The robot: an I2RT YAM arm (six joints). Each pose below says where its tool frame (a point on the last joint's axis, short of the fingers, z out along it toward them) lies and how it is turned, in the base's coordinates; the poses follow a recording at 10 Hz.
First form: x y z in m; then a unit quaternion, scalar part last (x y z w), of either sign.
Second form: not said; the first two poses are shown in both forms.
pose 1, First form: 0.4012, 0.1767, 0.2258, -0.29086, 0.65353, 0.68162, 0.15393
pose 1, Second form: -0.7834, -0.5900, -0.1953, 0.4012; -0.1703, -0.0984, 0.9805, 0.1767; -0.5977, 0.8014, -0.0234, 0.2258; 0, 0, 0, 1
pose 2, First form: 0.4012, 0.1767, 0.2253, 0.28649, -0.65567, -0.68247, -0.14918
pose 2, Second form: -0.7913, -0.5793, -0.1954, 0.4012; -0.1721, -0.0957, 0.9804, 0.1767; -0.5867, 0.8095, -0.0240, 0.2253; 0, 0, 0, 1
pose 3, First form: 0.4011, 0.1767, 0.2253, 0.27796, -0.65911, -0.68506, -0.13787
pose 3, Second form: -0.8075, -0.5553, -0.1991, 0.4011; -0.1775, -0.0931, 0.9797, 0.1767; -0.5626, 0.8264, -0.0234, 0.2253; 0, 0, 0, 1
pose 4, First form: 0.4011, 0.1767, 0.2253, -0.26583, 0.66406, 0.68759, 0.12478
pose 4, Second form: -0.8275, -0.5247, -0.1998, 0.4011; -0.1815, -0.0869, 0.9796, 0.1767; -0.5313, 0.8469, -0.0233, 0.2253; 0, 0, 0, 1
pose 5, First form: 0.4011, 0.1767, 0.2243, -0.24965, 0.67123, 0.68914, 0.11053
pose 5, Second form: -0.8509, -0.4875, -0.1957, 0.4011; -0.1828, -0.0745, 0.9803, 0.1767; -0.4925, 0.8700, -0.0257, 0.2243; 0, 0, 0, 1
